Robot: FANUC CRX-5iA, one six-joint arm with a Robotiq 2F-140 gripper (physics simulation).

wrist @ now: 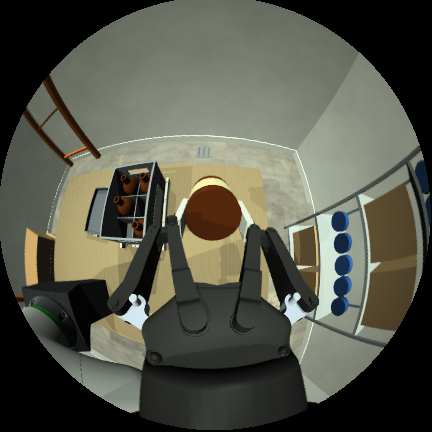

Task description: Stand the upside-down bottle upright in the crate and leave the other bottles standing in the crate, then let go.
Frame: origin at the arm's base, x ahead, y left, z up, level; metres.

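Seen in the pictures: gripper, fingertip midpoint: (pixel 211 207).
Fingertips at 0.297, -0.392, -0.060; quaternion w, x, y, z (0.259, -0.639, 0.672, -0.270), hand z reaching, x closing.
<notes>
A point is followed by its place in that frame, as x, y, z.
My gripper (pixel 211 207) {0.297, -0.392, -0.060} is shut on a brown bottle (pixel 213 216) {0.273, -0.392, -0.027}. The bottle's round flat base faces the camera, and a cream band shows at its far edge; its neck is hidden. The grey crate (pixel 158 187) {0.458, -0.207, -0.286} stands on the table to the left of the gripper in the wrist view, apart from the held bottle. Several brown bottles stand in its compartments with their necks up, among them one at the upper left (pixel 129 185) {0.463, -0.088, -0.262}, one at the upper right (pixel 144 183) {0.463, -0.159, -0.257}, one at the middle left (pixel 124 206) {0.378, -0.086, -0.262} and one near the lower end (pixel 138 228) {0.295, -0.173, -0.238}.
A grey tray-like panel (pixel 96 210) {0.406, 0.206, -0.380} lies beside the crate's left side on the wooden table (pixel 90 260) {0.141, 0.219, -0.385}. A tan box (pixel 33 257) is at the far left. A brown ladder-like frame (pixel 76 127) is at the upper left. A shelf rack with blue round items (pixel 343 265) stands at the right.
</notes>
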